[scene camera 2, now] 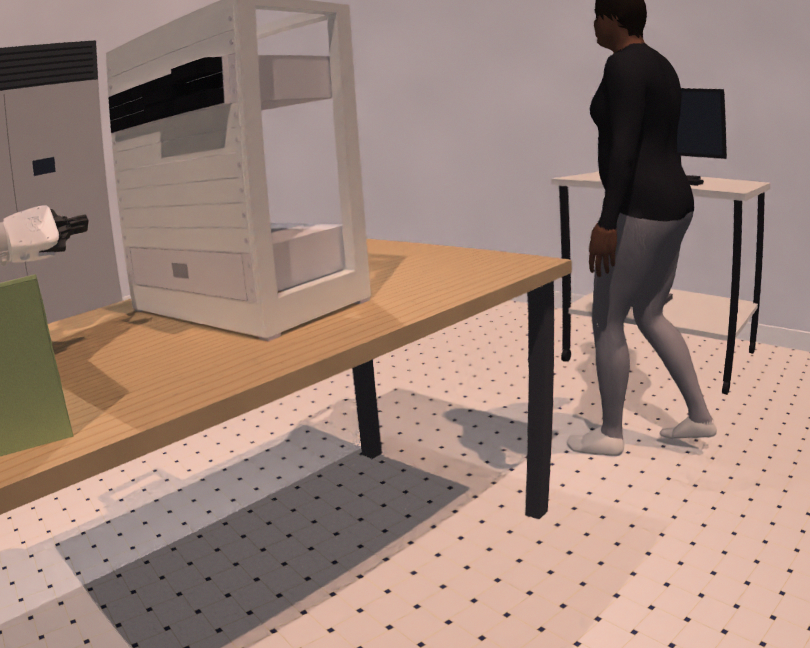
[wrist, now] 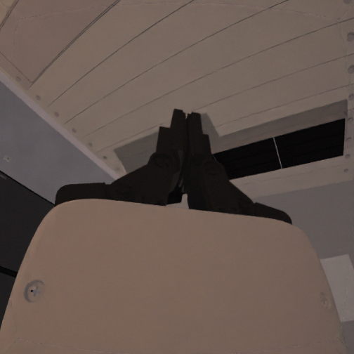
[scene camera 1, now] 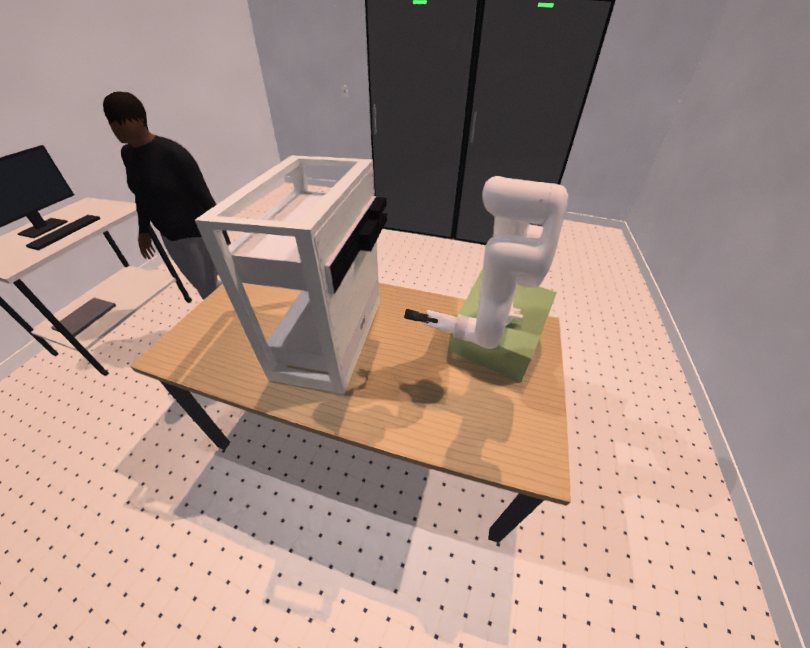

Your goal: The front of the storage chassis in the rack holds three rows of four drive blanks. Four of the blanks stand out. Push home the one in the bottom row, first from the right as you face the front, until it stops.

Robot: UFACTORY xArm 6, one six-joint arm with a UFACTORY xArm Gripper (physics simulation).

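Places are measured from the arm's base along level axes (x ahead, y left, z up), in centimetres.
Pixels of known places: gripper, fingertip midpoint: [scene camera 2: 86, 222] [scene camera 1: 405, 313].
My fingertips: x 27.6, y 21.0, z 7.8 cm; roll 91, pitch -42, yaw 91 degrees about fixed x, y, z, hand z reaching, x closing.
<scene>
Behind a point stands the place of what it marks.
The storage chassis [scene camera 1: 343, 259] @(z 30.7, x 41.8, y 31.2 cm) [scene camera 2: 145, 101] @(z 29.5, x 41.1, y 16.2 cm) [wrist: 312, 148] is a black band high in the front of the pale rack [scene camera 1: 326, 324] @(z 17.2, x 42.1, y 43.2 cm) [scene camera 2: 254, 202] @(z 7.4, x 51.5, y -6.4 cm) [wrist: 165, 60]. Dark blanks [scene camera 1: 370, 231] @(z 31.2, x 41.7, y 15.0 cm) [scene camera 2: 197, 75] @(z 31.3, x 45.0, y -0.9 cm) stand out toward its right-hand end as one faces the front; single rows are hard to tell apart. My gripper [scene camera 1: 408, 314] @(z 7.8, x 27.6, y 21.0 cm) [scene camera 2: 86, 222] @(z 7.8, x 27.6, y 21.0 cm) [wrist: 181, 129] is shut and empty. It points at the rack front from a distance, lower than the chassis, touching nothing. In the wrist view, my fingers and wrist housing hide the right-hand part of the chassis, including the bottom-row first-from-right blank.
The rack stands on a wooden table [scene camera 1: 405, 432] @(z -17.2, x 16.7, y 47.7 cm) [scene camera 2: 432, 270] @(z -17.2, x 105.0, y 6.9 cm). The arm rises from a green block [scene camera 1: 493, 358] @(z -11.1, x -3.5, y 11.9 cm) [scene camera 2: 30, 371] @(z -6.6, x 6.2, y -18.2 cm) on the table. Plain panels and a lower drawer unit [scene camera 2: 202, 270] @(z -5.2, x 47.4, y 10.0 cm) fill the front below the chassis. A person [scene camera 1: 165, 175] [scene camera 2: 641, 135] stands behind the rack, near a desk.
</scene>
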